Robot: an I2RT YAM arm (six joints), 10 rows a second.
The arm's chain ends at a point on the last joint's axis. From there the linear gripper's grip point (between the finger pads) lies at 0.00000 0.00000 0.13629 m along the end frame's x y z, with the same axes.
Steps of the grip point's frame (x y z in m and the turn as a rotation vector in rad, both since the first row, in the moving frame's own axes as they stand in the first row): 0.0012, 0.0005, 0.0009, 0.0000, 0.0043, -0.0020; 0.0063, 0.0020, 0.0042, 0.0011, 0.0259, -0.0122; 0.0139, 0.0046, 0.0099, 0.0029, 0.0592, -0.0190; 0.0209, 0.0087, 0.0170, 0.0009, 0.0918, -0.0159; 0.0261, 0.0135, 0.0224, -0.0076, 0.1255, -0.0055; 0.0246, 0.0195, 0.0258, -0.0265, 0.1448, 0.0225
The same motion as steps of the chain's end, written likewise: 0.0006, 0.0005, 0.0009, 0.0000, 0.0043, -0.0020; 0.0028, 0.0022, 0.0042, 0.0011, 0.0259, -0.0122; 0.0058, 0.0051, 0.0101, 0.0029, 0.0592, -0.0190; 0.0084, 0.0089, 0.0176, 0.0009, 0.0918, -0.0159; 0.0090, 0.0125, 0.0235, -0.0076, 0.1255, -0.0055; 0.0050, 0.0157, 0.0273, -0.0265, 0.1448, 0.0225
